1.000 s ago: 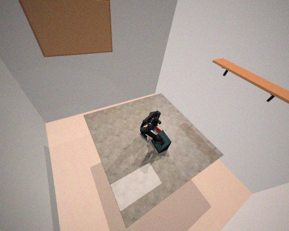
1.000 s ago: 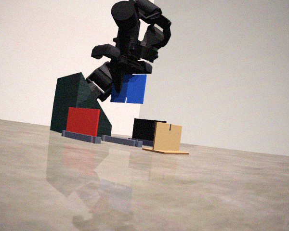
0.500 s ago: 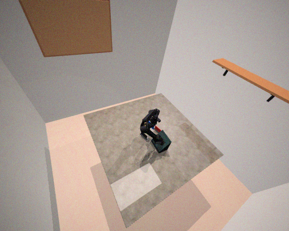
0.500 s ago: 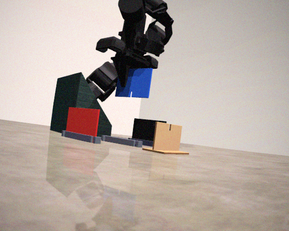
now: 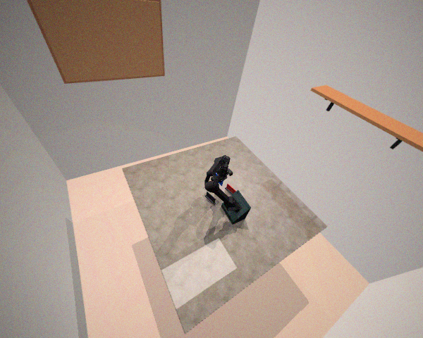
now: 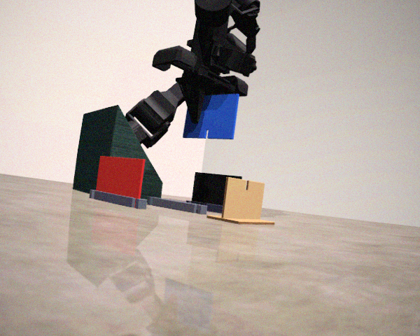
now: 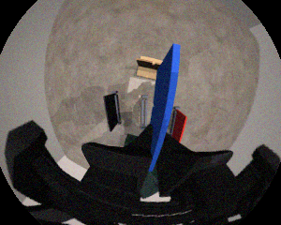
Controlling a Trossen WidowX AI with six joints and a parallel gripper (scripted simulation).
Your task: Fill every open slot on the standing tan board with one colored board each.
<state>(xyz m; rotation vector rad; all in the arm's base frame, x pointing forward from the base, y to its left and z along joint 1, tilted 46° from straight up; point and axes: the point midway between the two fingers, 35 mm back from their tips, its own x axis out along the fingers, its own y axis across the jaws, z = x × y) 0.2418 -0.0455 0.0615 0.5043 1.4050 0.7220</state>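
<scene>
The tan board lies 12 cm below my gripper tip, 10 cm ahead of it and 2 cm to the left of it. Round my gripper tip: red board (12 cm below, 11 cm to the right, 4 cm behind); then black board (12 cm below, 10 cm to the left, 4 cm behind); then blue board (2 cm ahead).
</scene>
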